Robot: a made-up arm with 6 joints.
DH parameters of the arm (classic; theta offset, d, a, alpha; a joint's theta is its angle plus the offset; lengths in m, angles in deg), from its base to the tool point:
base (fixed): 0 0.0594 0 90
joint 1: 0 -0.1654 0.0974 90
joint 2: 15.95 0 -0.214 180
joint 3: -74.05 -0.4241 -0.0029 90
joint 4: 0 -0.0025 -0.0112 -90
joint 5: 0 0.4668 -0.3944 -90
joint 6: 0 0.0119 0.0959 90
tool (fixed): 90 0.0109 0 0
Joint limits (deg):
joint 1: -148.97..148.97
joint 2: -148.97..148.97
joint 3: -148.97..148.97
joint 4: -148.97..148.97
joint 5: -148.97..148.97
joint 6: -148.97..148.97
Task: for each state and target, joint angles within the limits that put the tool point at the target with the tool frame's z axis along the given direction. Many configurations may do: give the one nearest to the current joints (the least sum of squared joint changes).
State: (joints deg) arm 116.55 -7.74 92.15 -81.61 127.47 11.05
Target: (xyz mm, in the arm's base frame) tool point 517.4 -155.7 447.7 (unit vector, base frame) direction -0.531 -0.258 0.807
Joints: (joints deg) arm 110.44 6.68 68.04 -90.53 134.93 18.53
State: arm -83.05 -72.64 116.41 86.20 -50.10 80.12
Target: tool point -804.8 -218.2 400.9 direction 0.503 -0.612 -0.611
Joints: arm -91.37 -64.03 110.62 113.06 -43.31 72.16
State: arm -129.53 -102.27 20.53 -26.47 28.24 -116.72
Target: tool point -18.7 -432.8 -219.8 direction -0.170 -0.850 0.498
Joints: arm -127.85 -105.49 4.34 -22.95 63.86 -128.58
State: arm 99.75 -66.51 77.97 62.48 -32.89 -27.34
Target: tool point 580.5 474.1 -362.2 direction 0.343 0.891 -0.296
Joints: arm 115.21 -42.35 41.38 67.57 -66.56 -66.41
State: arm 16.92 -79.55 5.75 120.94 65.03 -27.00
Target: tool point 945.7 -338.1 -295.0 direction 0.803 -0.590 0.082
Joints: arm 66.71 -86.52 27.81 148.97 56.56 -56.97
